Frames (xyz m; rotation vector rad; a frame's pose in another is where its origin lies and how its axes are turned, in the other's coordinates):
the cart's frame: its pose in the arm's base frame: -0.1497 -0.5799 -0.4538 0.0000 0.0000 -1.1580
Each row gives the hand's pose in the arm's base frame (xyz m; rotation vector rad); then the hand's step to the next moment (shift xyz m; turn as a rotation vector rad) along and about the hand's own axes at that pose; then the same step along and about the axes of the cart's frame.
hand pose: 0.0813 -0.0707 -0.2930 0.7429 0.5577 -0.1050
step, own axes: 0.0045 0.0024 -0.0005 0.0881 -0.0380 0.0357
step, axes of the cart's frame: -0.0006 0.0050 -0.0012 0.0714 0.0561 -0.0473
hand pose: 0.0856 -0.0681 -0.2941 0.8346 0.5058 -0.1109
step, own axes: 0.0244 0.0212 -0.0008 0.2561 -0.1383 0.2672
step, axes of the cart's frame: -0.0050 0.0319 0.0025 0.3563 0.1579 -0.0649
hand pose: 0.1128 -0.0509 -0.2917 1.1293 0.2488 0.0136
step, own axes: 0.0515 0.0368 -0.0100 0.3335 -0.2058 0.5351
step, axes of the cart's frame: -0.0081 0.0606 0.0191 0.6412 0.1664 -0.0322
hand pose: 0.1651 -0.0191 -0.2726 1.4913 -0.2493 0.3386
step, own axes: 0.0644 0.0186 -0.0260 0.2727 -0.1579 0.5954
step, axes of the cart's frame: -0.0077 0.0598 0.0391 0.6693 0.0761 -0.0060
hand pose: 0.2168 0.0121 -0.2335 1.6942 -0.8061 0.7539
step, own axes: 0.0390 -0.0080 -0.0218 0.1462 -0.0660 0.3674
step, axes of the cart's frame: -0.0049 0.0315 0.0323 0.4007 0.0106 -0.0045
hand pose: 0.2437 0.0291 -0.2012 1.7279 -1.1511 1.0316
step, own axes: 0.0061 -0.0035 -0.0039 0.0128 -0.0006 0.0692
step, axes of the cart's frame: -0.0008 0.0049 0.0064 0.0684 -0.0112 -0.0123
